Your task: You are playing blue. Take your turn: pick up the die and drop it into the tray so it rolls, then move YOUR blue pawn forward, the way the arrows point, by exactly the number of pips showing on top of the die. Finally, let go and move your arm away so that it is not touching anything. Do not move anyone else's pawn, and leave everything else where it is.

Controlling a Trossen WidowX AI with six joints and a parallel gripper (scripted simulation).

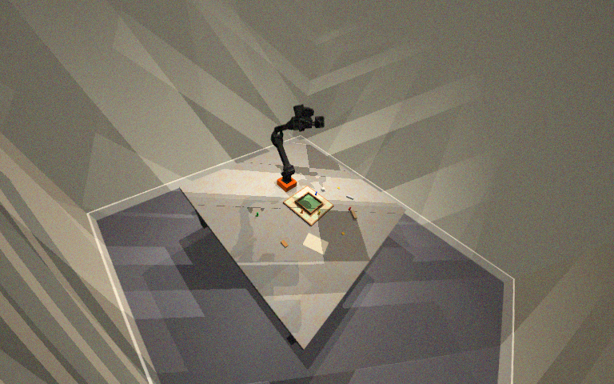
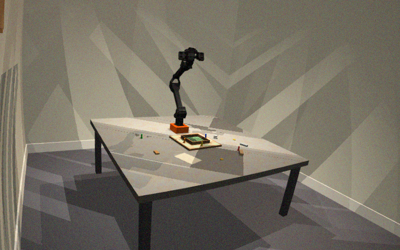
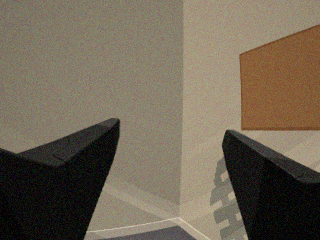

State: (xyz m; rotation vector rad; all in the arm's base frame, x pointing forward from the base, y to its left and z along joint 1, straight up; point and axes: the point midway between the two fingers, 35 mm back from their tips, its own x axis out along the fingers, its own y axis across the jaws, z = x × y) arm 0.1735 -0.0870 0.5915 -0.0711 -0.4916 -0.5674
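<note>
Right now my gripper tip is 60 mm short of the white die, 280 mm to the right of it and 650 mm above it. Round my gripper tip: orange pawn (80 mm ahead, 50 mm to the right, 630 mm below); green tray (70 mm ahead, 60 mm to the left, 650 mm below); yellow pawn (180 mm ahead, 30 mm to the left, 630 mm below).
</note>
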